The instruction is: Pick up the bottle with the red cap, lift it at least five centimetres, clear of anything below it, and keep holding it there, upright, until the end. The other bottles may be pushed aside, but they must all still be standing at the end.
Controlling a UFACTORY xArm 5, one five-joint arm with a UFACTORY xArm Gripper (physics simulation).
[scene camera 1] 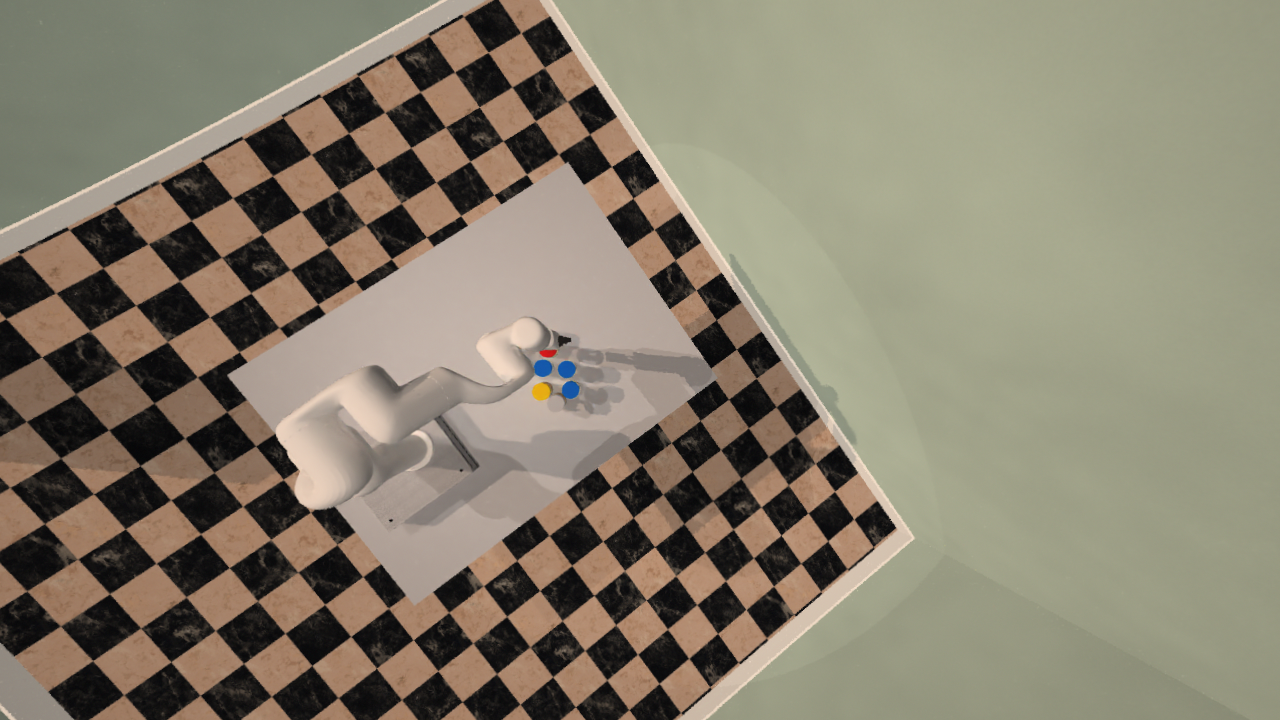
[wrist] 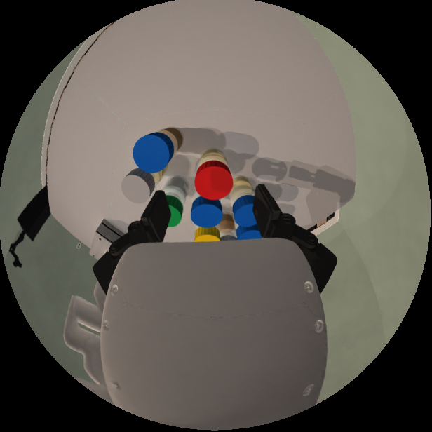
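Pixels of known places: arm's base at its link origin: [scene camera 1: 412,449].
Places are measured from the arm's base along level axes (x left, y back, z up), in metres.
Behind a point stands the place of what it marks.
Note:
The bottle with the red cap [scene camera 1: 547,352] {x 0.001, y -0.504, z 0.037 m} [wrist: 213,181] stands upright. In scene camera 1 the arm partly hides it. My gripper [scene camera 1: 563,340] {x 0.027, y -0.518, z 0.098 m} [wrist: 210,199] is open and empty. In the wrist view the red cap shows centrally, just ahead of the gap between the fingertips. A green-capped bottle [wrist: 174,212] is partly hidden by the left finger. A blue-capped bottle [scene camera 1: 543,368] {x -0.032, y -0.464, z 0.037 m} [wrist: 206,212] stands close behind the red one, and another blue-capped bottle [scene camera 1: 566,368] {x -0.074, y -0.521, z 0.037 m} [wrist: 245,211] shows beside the right finger. How high the fingertips are is hard to tell.
A blue-capped bottle [wrist: 153,152] and a grey-capped bottle [wrist: 138,185] stand at the left in the wrist view. A yellow-capped bottle [scene camera 1: 541,391] {x -0.087, y -0.417, z 0.037 m} [wrist: 207,234] and a blue-capped bottle [scene camera 1: 570,389] {x -0.135, y -0.492, z 0.037 m} [wrist: 250,231] stand farther behind. The bottles share the grey table top [scene camera 1: 501,259] {x 0.348, y -0.558, z -0.068 m}.

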